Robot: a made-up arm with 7 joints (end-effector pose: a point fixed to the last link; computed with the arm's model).
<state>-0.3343 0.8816 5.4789 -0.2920 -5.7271 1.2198 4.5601</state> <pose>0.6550 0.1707 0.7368 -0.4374 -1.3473 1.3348</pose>
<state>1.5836 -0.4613 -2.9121 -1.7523 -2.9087 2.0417 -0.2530</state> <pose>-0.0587 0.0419 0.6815 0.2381 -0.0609 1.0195</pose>
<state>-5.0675 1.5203 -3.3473 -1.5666 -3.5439 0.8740 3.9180</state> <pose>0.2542 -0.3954 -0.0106 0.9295 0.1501 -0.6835</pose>
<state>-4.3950 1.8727 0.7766 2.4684 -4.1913 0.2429 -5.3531</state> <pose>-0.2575 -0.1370 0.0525 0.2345 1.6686 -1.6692</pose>
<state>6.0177 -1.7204 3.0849 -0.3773 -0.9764 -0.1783 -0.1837</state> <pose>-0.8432 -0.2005 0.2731 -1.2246 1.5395 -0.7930</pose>
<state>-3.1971 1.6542 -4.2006 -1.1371 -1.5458 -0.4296 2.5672</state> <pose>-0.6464 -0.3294 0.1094 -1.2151 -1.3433 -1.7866</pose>
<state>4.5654 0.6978 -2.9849 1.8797 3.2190 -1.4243 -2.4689</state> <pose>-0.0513 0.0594 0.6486 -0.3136 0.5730 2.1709</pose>
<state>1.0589 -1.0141 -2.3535 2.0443 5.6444 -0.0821 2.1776</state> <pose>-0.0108 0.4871 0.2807 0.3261 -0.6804 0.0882</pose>
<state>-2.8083 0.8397 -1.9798 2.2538 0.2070 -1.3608 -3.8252</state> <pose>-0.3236 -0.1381 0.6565 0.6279 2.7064 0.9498</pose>
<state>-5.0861 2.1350 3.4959 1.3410 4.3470 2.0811 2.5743</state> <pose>0.1880 -0.5806 0.0913 -1.5716 -0.0491 -1.9805</pose>
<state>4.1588 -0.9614 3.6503 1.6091 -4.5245 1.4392 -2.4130</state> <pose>0.0885 -0.5730 0.4470 -0.2891 1.9819 0.4523</pose>
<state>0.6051 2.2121 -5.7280 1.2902 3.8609 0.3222 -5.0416</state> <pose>0.1917 -0.3447 -0.3578 0.0672 0.3184 1.6102</pose>
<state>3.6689 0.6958 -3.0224 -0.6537 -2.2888 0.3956 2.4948</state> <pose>-0.5577 0.3965 0.7183 1.6052 -1.0603 1.8539</pose>
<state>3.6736 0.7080 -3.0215 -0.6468 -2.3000 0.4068 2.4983</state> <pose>-0.5597 0.4022 0.7110 1.5836 -1.0545 1.8563</pose>
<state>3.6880 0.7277 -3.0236 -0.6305 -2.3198 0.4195 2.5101</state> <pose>-0.5608 0.4139 0.7012 1.5557 -1.0491 1.8559</pose>
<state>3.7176 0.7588 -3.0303 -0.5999 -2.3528 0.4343 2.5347</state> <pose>-0.5598 0.4351 0.6873 1.5184 -1.0436 1.8511</pose>
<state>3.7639 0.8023 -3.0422 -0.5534 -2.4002 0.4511 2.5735</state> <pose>-0.5550 0.4669 0.6686 1.4725 -1.0367 1.8409</pose>
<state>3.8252 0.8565 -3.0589 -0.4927 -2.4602 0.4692 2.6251</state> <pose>-0.5443 0.5079 0.6453 1.4210 -1.0269 1.8249</pose>
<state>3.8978 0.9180 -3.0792 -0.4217 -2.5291 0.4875 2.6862</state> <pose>-0.5260 0.5553 0.6187 1.3685 -1.0141 1.8031</pose>
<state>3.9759 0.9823 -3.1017 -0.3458 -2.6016 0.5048 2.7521</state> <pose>-0.4999 0.6044 0.5903 1.3204 -0.9989 1.7764</pose>
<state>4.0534 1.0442 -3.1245 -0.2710 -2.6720 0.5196 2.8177</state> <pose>-0.4676 0.6506 0.5629 1.2808 -0.9841 1.7460</pose>
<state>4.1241 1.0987 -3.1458 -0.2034 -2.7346 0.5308 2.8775</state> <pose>-0.4330 0.6900 0.5390 1.2522 -0.9725 1.7145</pose>
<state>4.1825 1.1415 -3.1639 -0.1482 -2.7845 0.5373 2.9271</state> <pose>-0.4007 0.7201 0.5209 1.2350 -0.9667 1.6852</pose>
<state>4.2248 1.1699 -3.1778 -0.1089 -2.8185 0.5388 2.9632</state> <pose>-0.3752 0.7401 0.5099 1.2283 -0.9672 1.6611</pose>
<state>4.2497 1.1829 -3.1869 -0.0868 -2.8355 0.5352 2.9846</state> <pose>-0.3593 0.7507 0.5068 1.2307 -0.9740 1.6440</pose>
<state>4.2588 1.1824 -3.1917 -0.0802 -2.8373 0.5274 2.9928</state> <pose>-0.3529 0.7535 0.5103 1.2400 -0.9855 1.6343</pose>
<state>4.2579 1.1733 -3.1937 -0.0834 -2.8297 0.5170 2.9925</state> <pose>-0.3528 0.7514 0.5181 1.2538 -0.9993 1.6292</pose>
